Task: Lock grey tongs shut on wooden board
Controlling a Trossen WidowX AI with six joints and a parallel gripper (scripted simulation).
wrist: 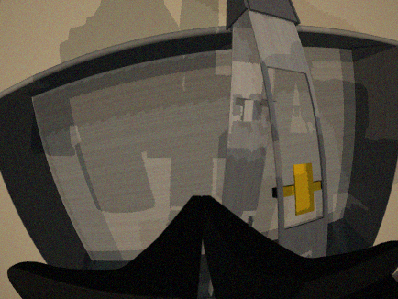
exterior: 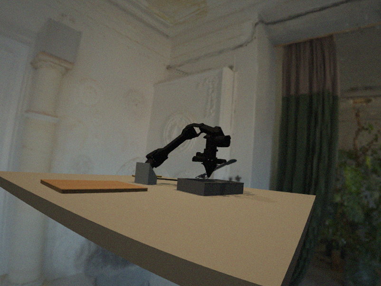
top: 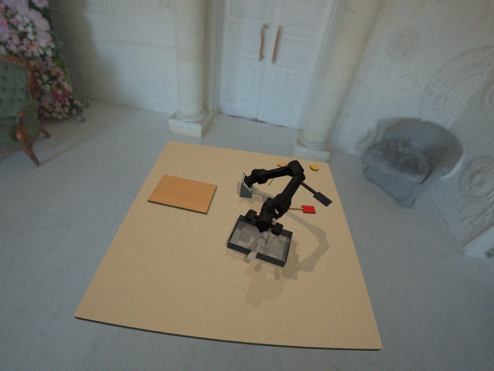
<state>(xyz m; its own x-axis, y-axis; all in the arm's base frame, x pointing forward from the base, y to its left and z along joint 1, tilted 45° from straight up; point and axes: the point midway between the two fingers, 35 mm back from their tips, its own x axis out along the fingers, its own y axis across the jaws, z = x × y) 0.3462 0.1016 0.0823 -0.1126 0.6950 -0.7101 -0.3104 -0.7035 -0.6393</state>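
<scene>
The roasting tin is 5 cm below my gripper tip, 2 cm ahead of it and 1 cm to the left of it. From my gripper tip the other things lie so: black spatula (47 cm behind, 32 cm to the left, 7 cm below); then red spatula (28 cm behind, 21 cm to the left, 7 cm below); then wooden board (50 cm to the right, 21 cm behind, 7 cm below).
</scene>
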